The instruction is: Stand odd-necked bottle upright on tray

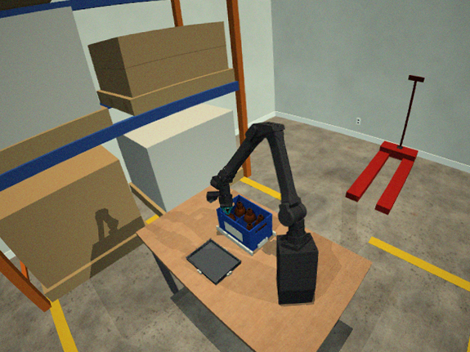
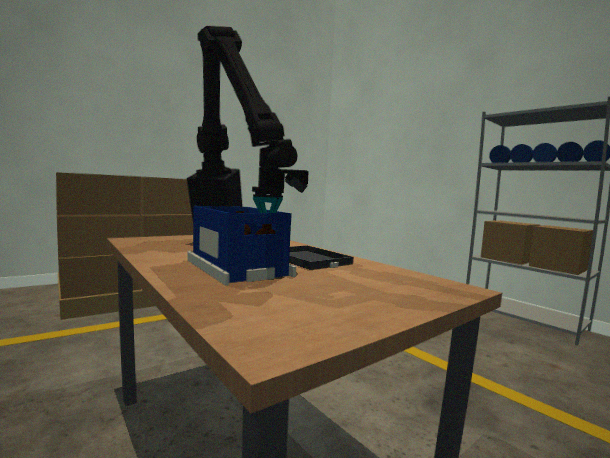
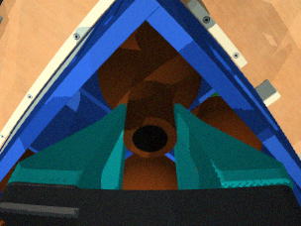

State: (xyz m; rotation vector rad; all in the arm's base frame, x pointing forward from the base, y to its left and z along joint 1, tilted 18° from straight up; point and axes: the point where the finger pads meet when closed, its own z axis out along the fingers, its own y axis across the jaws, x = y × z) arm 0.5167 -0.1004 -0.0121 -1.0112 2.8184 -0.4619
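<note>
My hand is 6 cm above the bottle. The rest, counted from my hand: crate: 9 cm behind, 7 cm below, 3 cm to the right; then dark tray: 25 cm to the left, 14 cm below, 9 cm behind.
</note>
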